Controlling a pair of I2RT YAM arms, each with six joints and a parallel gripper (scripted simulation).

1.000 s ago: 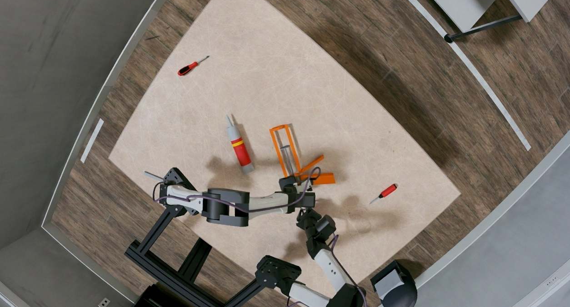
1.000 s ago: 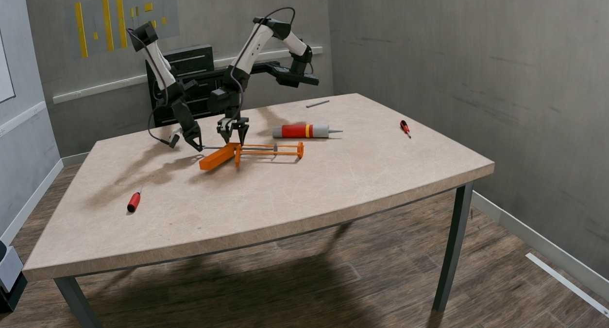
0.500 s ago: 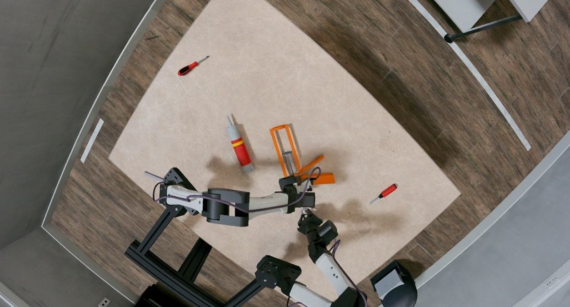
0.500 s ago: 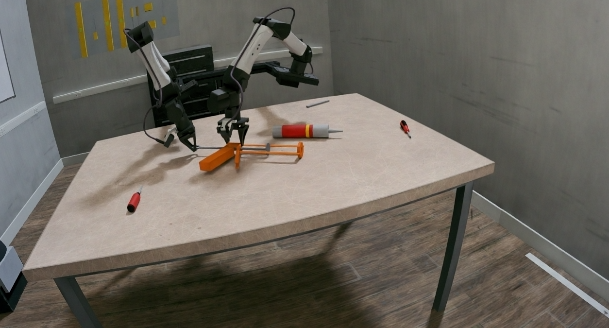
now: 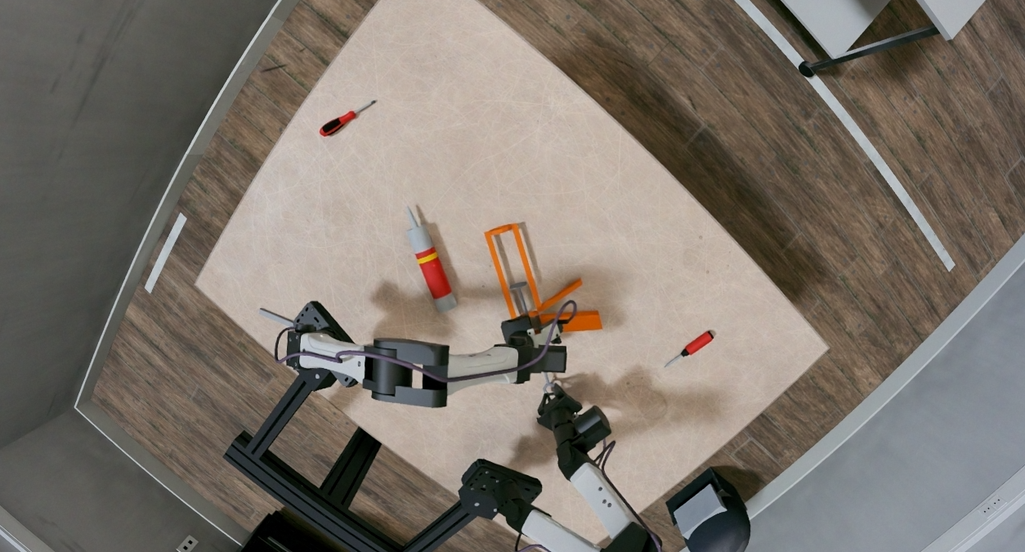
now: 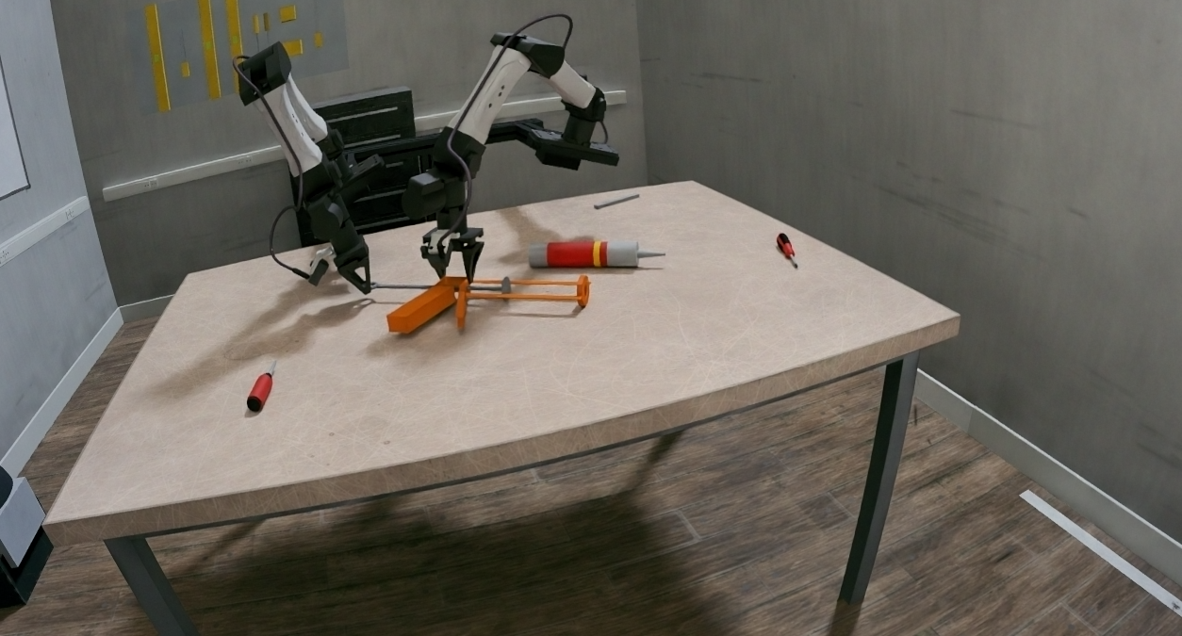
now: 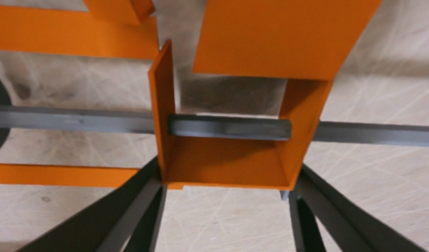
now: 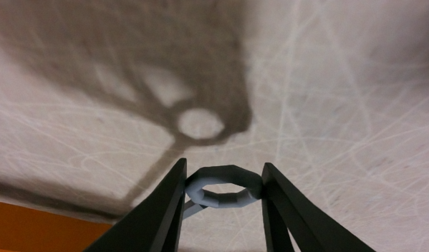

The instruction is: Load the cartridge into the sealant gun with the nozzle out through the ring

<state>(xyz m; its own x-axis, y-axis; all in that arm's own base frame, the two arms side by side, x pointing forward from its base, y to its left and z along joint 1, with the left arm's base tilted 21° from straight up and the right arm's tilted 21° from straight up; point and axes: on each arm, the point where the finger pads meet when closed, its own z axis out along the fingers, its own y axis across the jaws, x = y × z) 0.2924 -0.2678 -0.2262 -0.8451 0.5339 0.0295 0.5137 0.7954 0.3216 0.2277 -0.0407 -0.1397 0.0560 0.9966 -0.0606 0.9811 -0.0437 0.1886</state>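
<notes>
Now: left hand 3 cm to the left of the thumb plate and 1 cm above it. Round my left hand: plunger rod 1 cm behind, 5 cm to the right, 1 cm below; orange sealant gun 6 cm ahead, 1 cm below; cartridge 4 cm behind, 28 cm to the left, 1 cm below.
</notes>
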